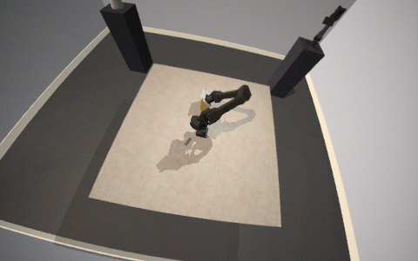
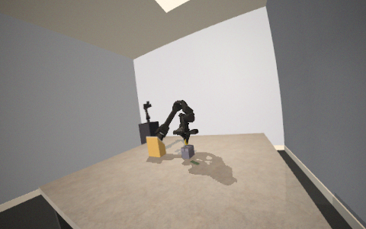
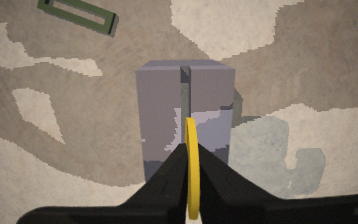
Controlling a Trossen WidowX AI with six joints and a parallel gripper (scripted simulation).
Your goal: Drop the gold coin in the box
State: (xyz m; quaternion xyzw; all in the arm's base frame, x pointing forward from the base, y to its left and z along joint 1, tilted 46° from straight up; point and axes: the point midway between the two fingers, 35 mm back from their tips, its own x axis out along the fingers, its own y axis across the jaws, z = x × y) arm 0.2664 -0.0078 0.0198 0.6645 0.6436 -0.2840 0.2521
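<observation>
The gold coin is 10 mm above my gripper tip.
</observation>
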